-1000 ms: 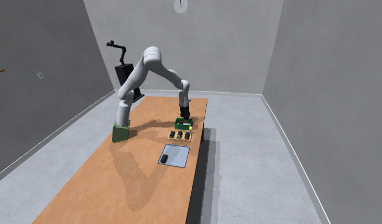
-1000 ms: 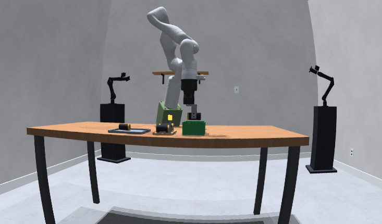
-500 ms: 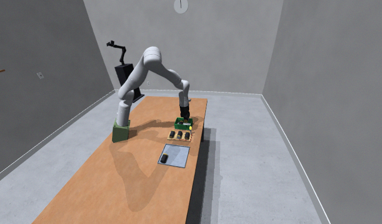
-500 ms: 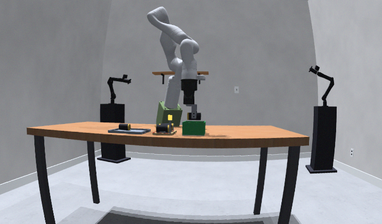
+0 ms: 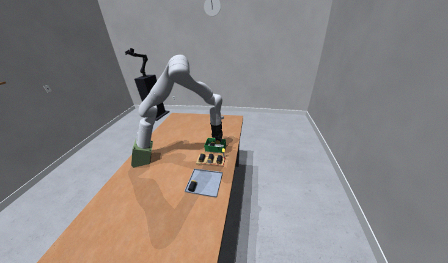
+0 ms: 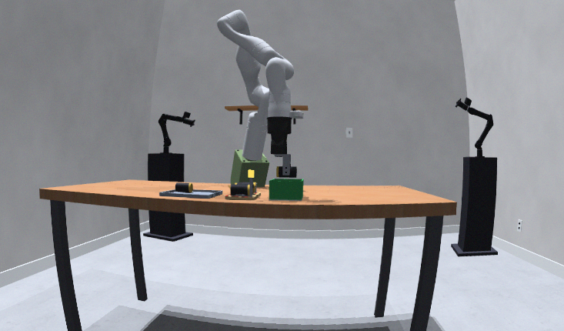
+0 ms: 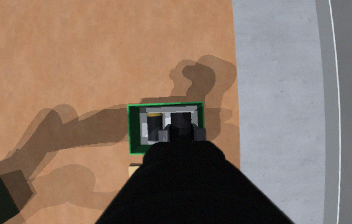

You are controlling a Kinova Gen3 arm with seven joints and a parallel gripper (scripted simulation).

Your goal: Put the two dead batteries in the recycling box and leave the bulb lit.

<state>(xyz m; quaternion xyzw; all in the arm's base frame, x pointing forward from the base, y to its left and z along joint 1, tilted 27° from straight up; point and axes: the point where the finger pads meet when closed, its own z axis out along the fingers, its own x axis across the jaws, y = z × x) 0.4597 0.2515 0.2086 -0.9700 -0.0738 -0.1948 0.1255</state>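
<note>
My hand is 3 cm past the green recycling box, 1 cm to the left of it and 8 cm above it. From my hand the other things lie so: grey tray 4 cm ahead, 33 cm to the right, 9 cm below.
</note>
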